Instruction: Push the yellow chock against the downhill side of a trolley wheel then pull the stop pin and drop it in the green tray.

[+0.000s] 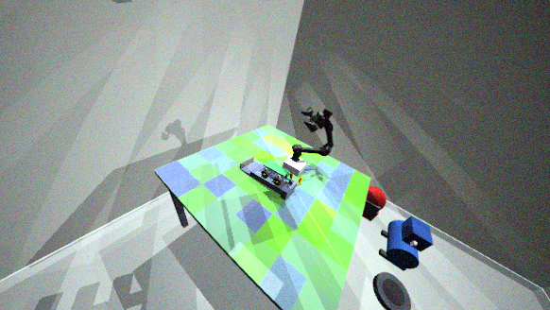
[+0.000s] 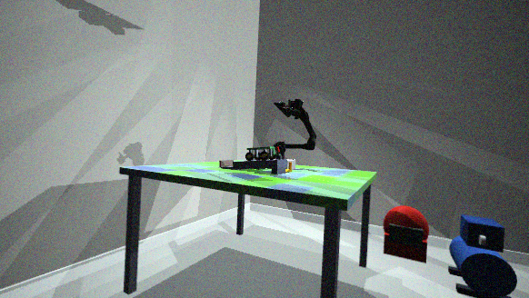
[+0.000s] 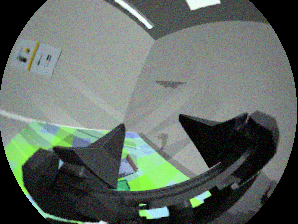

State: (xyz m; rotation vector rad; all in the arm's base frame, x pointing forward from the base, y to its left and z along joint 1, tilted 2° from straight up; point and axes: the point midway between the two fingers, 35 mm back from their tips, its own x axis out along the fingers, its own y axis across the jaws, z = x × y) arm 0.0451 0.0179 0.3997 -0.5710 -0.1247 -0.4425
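My gripper tip is now 80 mm short of the yellow chock, 180 mm to the right of it and 450 mm above it. From my gripper tip the other things lie so: grey ramp 230 mm ahead, 60 mm to the left, 430 mm below; then green-topped trolley 230 mm ahead, 70 mm to the left, 360 mm below; then red-headed stop pin 190 mm ahead, 180 mm to the left, 340 mm below.
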